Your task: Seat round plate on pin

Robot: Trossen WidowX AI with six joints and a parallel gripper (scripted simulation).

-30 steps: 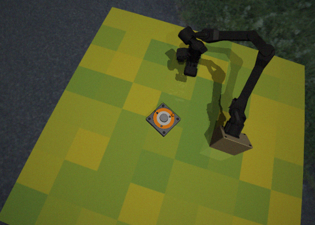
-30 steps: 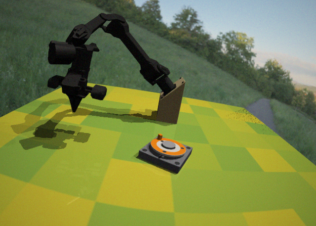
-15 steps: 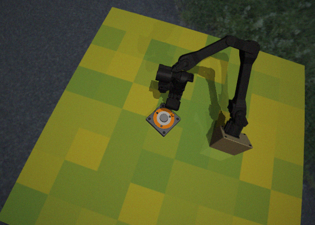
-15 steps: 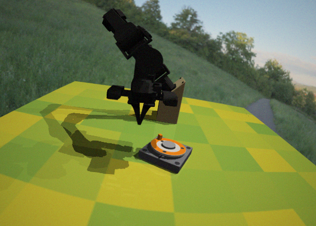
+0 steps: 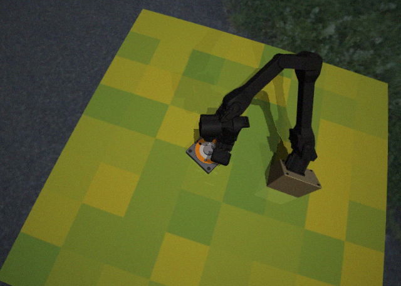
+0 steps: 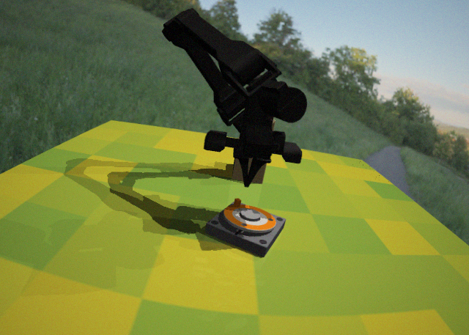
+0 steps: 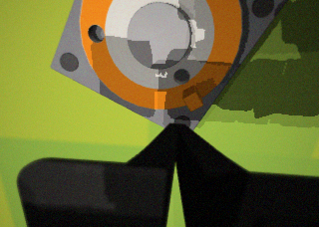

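Now: gripper tip 5 cm above the base, 4 cm short of it and 2 cm to the right of it.
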